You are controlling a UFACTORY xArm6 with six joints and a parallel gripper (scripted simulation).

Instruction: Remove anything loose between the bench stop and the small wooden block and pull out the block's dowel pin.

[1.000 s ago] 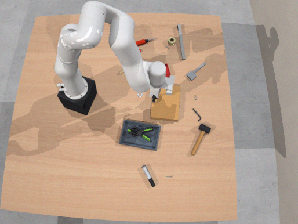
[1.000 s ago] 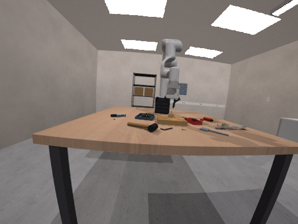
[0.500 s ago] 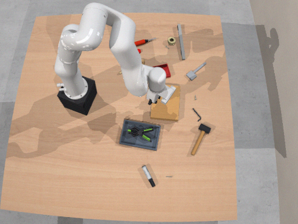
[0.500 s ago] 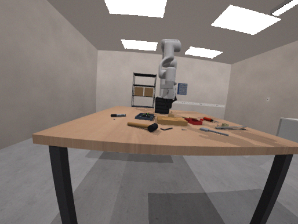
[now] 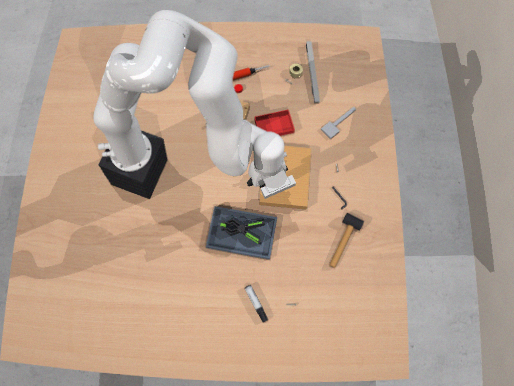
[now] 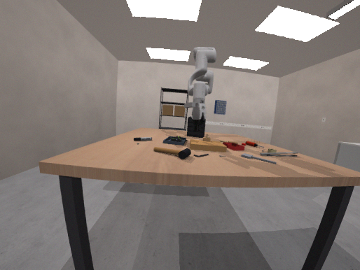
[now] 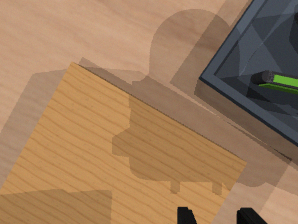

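Right now my hand is 12 cm to the left of the dark grey tray, 11 cm above it and 9 cm past it. Round my hand: hex key (24 cm ahead, 11 cm below, 5 cm to the right); then small wooden block (7 cm to the left, 7 cm below, 1 cm ahead); then dowel pin (7 cm to the left, 6 cm below, 1 cm ahead).
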